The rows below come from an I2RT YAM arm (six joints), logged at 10 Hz.
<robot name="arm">
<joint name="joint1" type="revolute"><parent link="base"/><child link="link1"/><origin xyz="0 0 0.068"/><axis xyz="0 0 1"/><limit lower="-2.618" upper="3.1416"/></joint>
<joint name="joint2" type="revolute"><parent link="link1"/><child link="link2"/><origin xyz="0.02 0.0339 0.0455"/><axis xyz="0 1 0"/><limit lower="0" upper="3.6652"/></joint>
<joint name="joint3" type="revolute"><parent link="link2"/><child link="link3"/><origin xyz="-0.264 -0.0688 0"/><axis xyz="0 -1 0"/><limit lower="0" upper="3.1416"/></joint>
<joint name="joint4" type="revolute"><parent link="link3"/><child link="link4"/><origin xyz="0.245 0.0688 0.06"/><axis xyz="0 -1 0"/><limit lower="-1.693" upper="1.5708"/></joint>
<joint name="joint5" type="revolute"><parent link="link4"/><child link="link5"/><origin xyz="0.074 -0.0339 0.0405"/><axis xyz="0 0 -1"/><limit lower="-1.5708" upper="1.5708"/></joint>
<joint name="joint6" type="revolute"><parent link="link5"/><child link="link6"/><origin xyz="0.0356 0 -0.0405"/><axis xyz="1 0 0"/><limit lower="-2.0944" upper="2.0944"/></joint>
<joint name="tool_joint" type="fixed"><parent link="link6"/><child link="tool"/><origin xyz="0 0 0" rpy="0 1.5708 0"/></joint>
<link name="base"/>
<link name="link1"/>
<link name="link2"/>
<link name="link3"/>
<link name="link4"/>
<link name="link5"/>
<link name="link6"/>
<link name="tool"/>
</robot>
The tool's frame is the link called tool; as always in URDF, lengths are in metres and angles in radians.
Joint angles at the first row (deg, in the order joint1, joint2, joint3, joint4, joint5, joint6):
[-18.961 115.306 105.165 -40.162 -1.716 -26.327]
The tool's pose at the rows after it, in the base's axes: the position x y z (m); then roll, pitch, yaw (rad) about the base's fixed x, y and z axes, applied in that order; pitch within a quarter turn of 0, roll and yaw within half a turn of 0:
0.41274 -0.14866 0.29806 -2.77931 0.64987 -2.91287
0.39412 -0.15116 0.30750 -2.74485 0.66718 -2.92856
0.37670 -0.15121 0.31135 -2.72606 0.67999 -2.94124
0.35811 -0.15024 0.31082 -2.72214 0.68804 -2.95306
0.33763 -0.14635 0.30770 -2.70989 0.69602 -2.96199
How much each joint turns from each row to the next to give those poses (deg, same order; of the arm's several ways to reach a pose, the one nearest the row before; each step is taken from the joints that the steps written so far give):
[-0.896 -4.438 -3.629 1.376 1.115 0.656]
[-1.070 -4.327 -4.130 1.486 1.268 0.241]
[-0.832 -3.999 -4.503 1.575 0.612 0.196]
[-0.896 -4.086 -5.134 1.529 -0.131 0.022]
[-0.633 -4.701 -6.145 2.121 0.371 0.088]

